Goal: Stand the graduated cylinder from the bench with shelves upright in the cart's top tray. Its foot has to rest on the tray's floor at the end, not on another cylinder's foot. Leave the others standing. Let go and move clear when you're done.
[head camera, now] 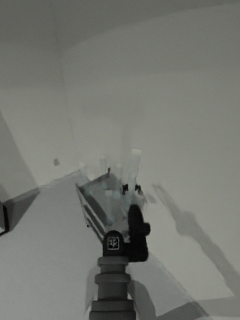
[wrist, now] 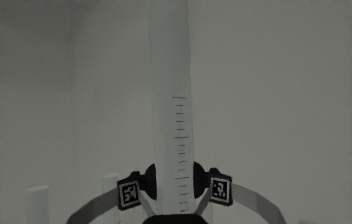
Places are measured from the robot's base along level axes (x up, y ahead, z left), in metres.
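Pixels of known places: hand, its tool point: [head camera: 131, 186] [wrist: 175, 178].
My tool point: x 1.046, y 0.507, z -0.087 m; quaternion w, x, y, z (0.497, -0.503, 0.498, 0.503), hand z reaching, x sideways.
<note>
For each thing: its middle in the pictures, then the offset to it from my tool point.
- clear graduated cylinder, middle of its body: [wrist: 173, 142] [head camera: 132, 180] dx +0.037, dy +0.003, dz +0.000 m
- wall socket, middle of its body: [head camera: 56, 162] dx -0.673, dy +1.007, dz +0.947 m
My gripper [head camera: 132, 189] [wrist: 175, 181] is shut on a clear graduated cylinder [head camera: 134, 167] [wrist: 172, 120] with dark scale marks. The cylinder is about upright between the fingertips. In the head view it is over or beside the right part of the cart [head camera: 88, 206]; its foot cannot be made out clearly, so I cannot tell whether it touches the tray. Other clear cylinders stand at the cart's top, one at the back [head camera: 103, 164] and one nearer the gripper [head camera: 119, 172]. In the wrist view, two stand left of the fingers, one at the far left [wrist: 37, 206] and one closer [wrist: 110, 192].
The wall [head camera: 190, 125] [wrist: 280, 100] rises behind and to the right of the cart, close to the gripper. The room's corner is at the back left. A wall socket [head camera: 56, 162] is left of the cart. A dark-edged object [head camera: 4, 220] shows at the left edge.
</note>
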